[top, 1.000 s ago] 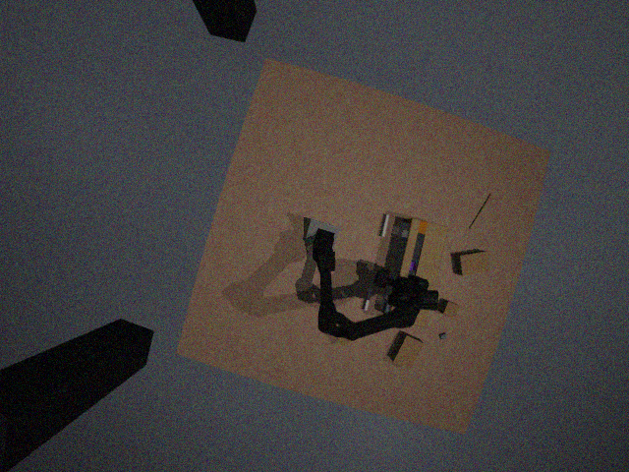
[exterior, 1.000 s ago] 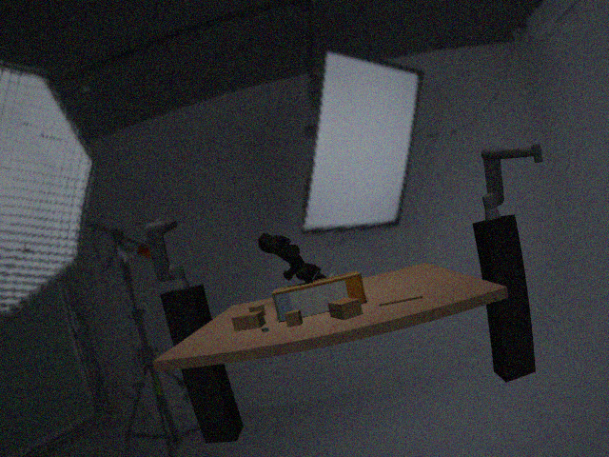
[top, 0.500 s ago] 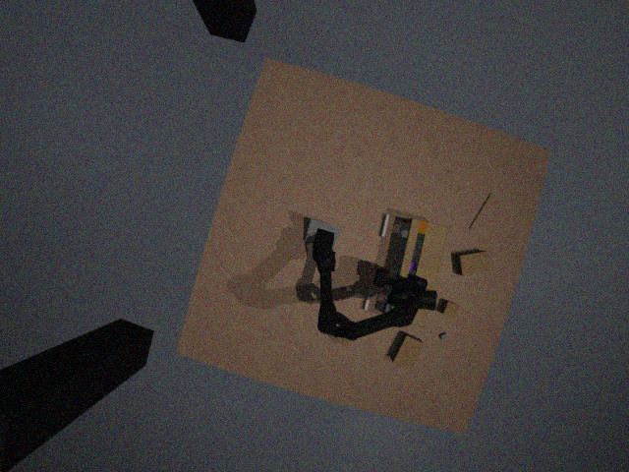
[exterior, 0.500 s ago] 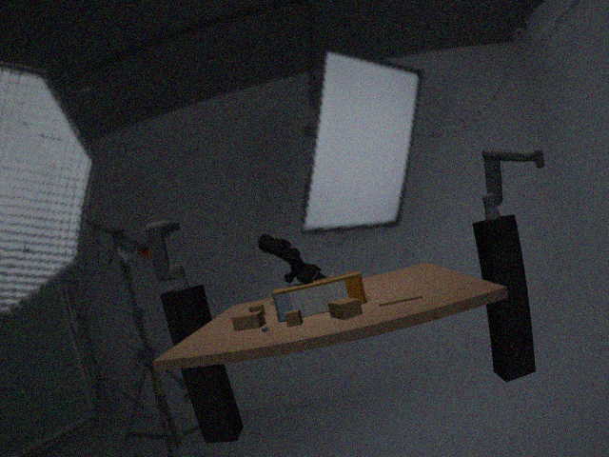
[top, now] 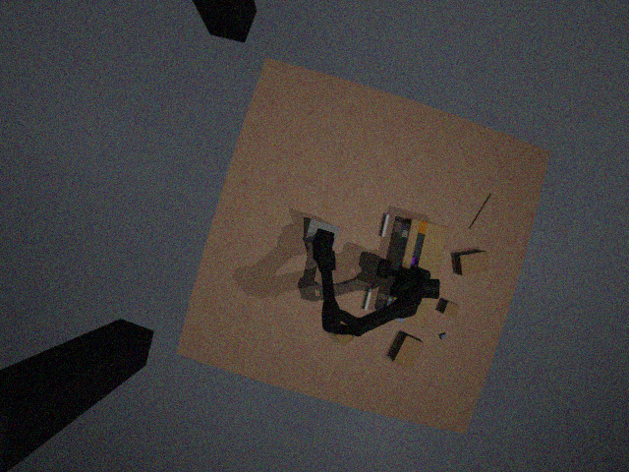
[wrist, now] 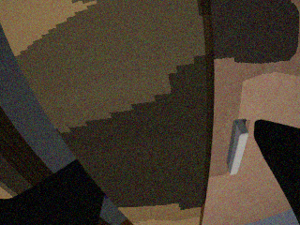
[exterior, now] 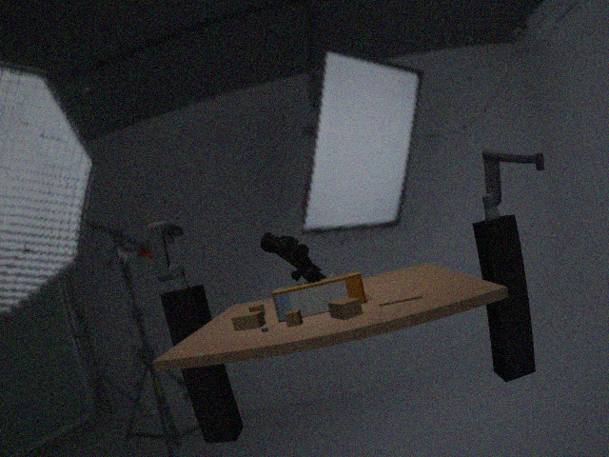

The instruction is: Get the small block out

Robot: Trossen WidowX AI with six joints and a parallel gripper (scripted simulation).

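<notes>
My gripper tip is 4 cm short of the purple block, 2 cm to the right of it and 1 cm above it. Round my gripper tip: thin rod (31 cm to the left, 29 cm ahead, 9 cm below); then tiny piece (29 cm ahead, 23 cm to the right, 9 cm below); then clear-fronted box (3 cm below, 3 cm ahead, 1 cm to the right).
</notes>
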